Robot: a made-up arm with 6 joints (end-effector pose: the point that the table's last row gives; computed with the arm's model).
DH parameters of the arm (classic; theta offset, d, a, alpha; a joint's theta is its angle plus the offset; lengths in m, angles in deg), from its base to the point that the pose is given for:
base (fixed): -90 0.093 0 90
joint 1: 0 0.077 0.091 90
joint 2: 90 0.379 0.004 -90
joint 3: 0 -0.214 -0.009 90
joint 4: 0 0.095 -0.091 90
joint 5: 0 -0.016 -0.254 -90
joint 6: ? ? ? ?
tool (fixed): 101.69 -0.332 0 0
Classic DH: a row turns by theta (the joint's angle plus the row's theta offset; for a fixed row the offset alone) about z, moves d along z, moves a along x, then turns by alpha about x.
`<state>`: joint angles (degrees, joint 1 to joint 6).
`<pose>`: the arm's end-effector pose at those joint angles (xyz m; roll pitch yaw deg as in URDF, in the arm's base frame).
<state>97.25 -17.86 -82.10 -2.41 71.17 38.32</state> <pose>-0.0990 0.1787 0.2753 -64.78 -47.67 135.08</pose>
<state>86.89 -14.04 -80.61 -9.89 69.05 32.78</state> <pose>-0.0914 0.1295 0.2209 -71.94 -41.81 140.25</pose>
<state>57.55 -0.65 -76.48 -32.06 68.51 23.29</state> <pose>-0.0727 0.0501 0.0469 -86.25 -30.29 145.71</pose>
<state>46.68 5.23 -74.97 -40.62 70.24 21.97</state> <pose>-0.0689 0.0476 -0.0204 -90.21 -28.99 145.67</pose>
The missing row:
joint 6: -78.31 0 -0.1185 180
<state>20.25 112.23 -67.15 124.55 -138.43 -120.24</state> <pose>-0.0804 -0.1570 -0.1061 -122.91 -24.25 139.90</pose>
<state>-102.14 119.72 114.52 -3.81 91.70 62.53</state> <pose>-0.2371 0.8753 0.1872 -119.64 -7.94 167.87</pose>
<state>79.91 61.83 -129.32 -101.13 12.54 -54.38</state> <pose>0.1887 -0.3229 0.4330 133.23 -5.21 -54.48</pose>
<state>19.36 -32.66 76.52 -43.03 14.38 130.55</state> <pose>-0.3068 -0.4407 -0.6697 -74.21 -12.22 -65.14</pose>
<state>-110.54 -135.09 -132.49 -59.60 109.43 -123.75</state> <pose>0.0516 0.4190 -0.1028 -12.46 -10.74 177.47</pose>
